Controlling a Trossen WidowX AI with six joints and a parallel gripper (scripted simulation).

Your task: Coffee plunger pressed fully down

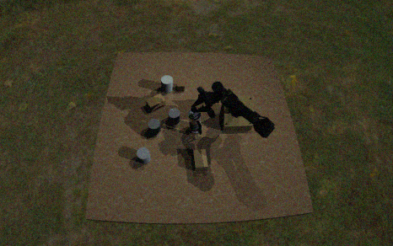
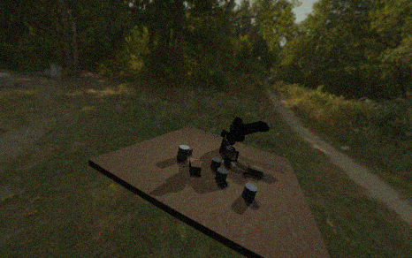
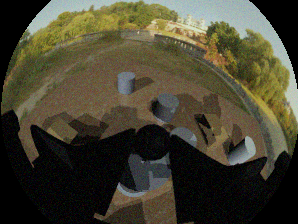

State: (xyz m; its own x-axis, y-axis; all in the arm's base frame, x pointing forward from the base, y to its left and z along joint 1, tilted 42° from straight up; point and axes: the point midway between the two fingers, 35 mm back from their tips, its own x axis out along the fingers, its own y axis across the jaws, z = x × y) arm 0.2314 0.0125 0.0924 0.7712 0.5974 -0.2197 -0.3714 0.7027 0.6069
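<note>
Right now the coffee press is 90 mm below my gripper tip, 20 mm behind it and 10 mm to the left of it.
</note>
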